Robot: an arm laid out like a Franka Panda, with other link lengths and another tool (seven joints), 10 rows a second.
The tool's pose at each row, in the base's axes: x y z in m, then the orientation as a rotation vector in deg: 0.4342 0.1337 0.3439 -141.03 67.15 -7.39; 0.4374 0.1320 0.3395 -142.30 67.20 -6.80; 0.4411 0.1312 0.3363 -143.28 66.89 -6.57; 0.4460 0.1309 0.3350 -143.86 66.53 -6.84; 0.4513 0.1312 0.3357 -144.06 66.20 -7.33; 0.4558 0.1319 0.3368 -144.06 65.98 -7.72; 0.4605 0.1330 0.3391 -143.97 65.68 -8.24; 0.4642 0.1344 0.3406 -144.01 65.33 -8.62; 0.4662 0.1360 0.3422 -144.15 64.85 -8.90; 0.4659 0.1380 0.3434 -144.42 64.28 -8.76; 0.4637 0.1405 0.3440 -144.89 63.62 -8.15
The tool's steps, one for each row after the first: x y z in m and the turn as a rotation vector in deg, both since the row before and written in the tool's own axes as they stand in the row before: 0.0037 0.0004 0.0043 -1.24 0.01 -0.31; 0.0033 -0.0010 0.0036 -0.77 0.06 -0.48; 0.0035 -0.0029 0.0022 -0.29 0.25 -0.45; 0.0032 -0.0042 0.0006 0.08 0.28 -0.33; 0.0024 -0.0040 0.0002 0.18 0.19 -0.19; 0.0021 -0.0049 -0.0007 0.32 0.23 -0.22; 0.0013 -0.0040 -0.0001 0.19 0.16 -0.28; 0.0001 -0.0030 -0.0005 0.12 0.09 -0.38; -0.0017 -0.0015 -0.0006 -0.06 -0.17 -0.42; -0.0034 -0.0002 -0.0004 -0.31 -0.45 -0.48
